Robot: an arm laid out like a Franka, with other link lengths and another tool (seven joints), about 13 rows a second.
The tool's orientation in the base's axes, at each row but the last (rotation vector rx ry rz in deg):
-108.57 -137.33 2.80
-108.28 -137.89 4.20
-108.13 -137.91 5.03
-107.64 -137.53 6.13
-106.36 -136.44 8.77
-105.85 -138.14 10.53
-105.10 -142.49 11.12
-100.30 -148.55 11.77
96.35 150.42 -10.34
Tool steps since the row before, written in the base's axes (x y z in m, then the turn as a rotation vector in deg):
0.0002 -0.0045 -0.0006 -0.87 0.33 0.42
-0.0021 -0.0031 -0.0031 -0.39 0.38 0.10
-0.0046 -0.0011 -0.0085 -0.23 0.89 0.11
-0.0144 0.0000 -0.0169 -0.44 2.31 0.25
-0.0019 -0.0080 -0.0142 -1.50 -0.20 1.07
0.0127 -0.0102 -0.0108 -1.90 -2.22 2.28
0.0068 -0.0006 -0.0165 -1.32 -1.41 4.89
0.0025 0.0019 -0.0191 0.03 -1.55 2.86
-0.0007 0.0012 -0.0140 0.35 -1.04 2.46
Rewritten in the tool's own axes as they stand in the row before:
-0.0044 -0.0008 0.0005 0.54 -0.80 -0.33
-0.0026 -0.0025 0.0032 0.46 -0.30 -0.06
-0.0002 -0.0039 0.0089 0.92 -0.02 -0.08
0.0029 -0.0120 0.0184 2.35 0.10 -0.19
-0.0077 -0.0016 0.0144 0.20 -1.65 -0.82
-0.0132 0.0112 0.0091 -1.64 -2.74 -1.89
-0.0020 0.0084 0.0156 -1.14 -2.28 -4.60
0.0021 0.0051 0.0185 -1.64 -0.86 -2.68
0.0025 0.0011 0.0138 -1.28 -0.33 -2.35

